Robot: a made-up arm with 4 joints.
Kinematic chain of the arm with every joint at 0, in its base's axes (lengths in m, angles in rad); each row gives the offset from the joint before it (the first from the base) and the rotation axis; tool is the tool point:
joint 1: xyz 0 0 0.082 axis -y
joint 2: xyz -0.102 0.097 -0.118 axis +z
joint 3: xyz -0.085 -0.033 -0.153 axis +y
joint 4: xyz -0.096 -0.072 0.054 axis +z
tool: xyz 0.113 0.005 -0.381
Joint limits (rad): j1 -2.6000..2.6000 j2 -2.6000..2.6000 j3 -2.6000..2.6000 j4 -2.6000..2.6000
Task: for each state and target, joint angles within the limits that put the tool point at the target. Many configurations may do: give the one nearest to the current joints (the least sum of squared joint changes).
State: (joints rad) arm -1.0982 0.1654 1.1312 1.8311
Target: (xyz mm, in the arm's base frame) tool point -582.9 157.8 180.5
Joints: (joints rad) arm -0.6201 -0.1290 1.2488 1.7603
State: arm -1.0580 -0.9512 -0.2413 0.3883
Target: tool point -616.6 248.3 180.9
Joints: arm -1.3438 -1.0804 0.3488 0.5026
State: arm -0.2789 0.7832 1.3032 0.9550
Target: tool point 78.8 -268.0 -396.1
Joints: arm 0.6040 1.3122 0.7898 1.4614
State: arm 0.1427 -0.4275 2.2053 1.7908
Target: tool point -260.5 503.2 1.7
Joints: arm -0.3254 -1.2887 1.4814 1.9395
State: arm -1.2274 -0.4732 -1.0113 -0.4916
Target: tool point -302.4 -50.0 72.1
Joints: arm -1.9528 -0.1411 -1.5016 -0.1243
